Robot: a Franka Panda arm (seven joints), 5 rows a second.
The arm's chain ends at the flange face. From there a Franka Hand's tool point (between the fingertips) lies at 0.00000 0.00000 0.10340 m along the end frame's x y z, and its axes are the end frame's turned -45 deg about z.
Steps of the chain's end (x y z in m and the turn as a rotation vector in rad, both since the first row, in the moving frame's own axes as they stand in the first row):
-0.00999 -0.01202 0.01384 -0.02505 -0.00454 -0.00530
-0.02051 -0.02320 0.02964 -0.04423 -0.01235 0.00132
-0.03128 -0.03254 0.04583 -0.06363 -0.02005 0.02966
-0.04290 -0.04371 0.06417 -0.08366 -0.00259 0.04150
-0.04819 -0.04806 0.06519 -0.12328 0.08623 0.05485
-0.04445 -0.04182 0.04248 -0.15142 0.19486 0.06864
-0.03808 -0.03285 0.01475 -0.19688 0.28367 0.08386
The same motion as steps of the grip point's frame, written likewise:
-0.00072 -0.01406 0.01381 -0.01450 -0.02092 -0.00530
-0.00223 -0.02858 0.02953 -0.02254 -0.04001 0.00132
-0.00527 -0.04203 0.04560 -0.03082 -0.05917 0.02966
-0.00585 -0.05545 0.06381 -0.05733 -0.06099 0.04150
-0.00321 -0.05288 0.06402 -0.14815 -0.02620 0.05485
0.00042 -0.03585 0.03935 -0.24486 0.03072 0.06864
0.00106 -0.01549 0.00865 -0.33980 0.06137 0.08386

